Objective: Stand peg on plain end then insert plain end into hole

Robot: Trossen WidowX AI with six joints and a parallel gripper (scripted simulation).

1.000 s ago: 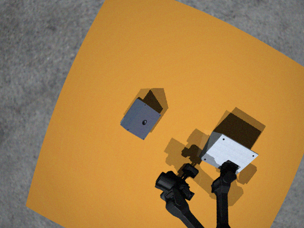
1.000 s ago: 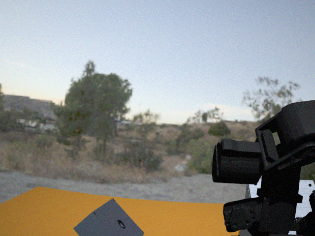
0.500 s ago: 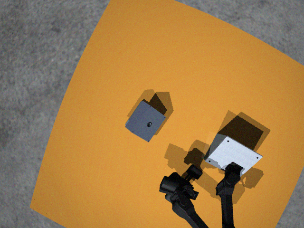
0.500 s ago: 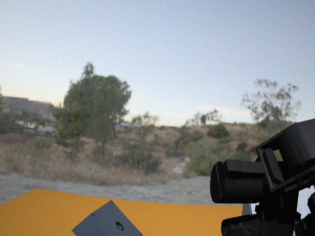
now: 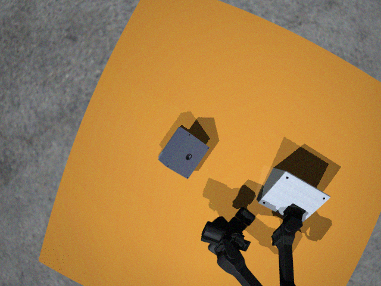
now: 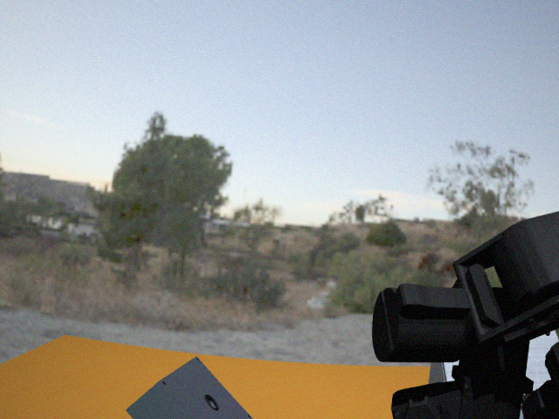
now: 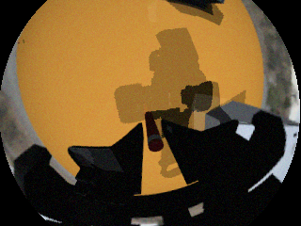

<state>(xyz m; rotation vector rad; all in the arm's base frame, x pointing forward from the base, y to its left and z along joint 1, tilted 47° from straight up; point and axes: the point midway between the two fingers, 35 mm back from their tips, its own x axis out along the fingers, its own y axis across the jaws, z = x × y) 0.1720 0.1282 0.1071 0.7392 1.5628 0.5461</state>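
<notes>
My gripper tip is now 27 cm short of the grey sloped panel, 15 cm to the left of it and 3 cm below it. The rest, counted from my gripper tip: red peg 2 cm above.
</notes>
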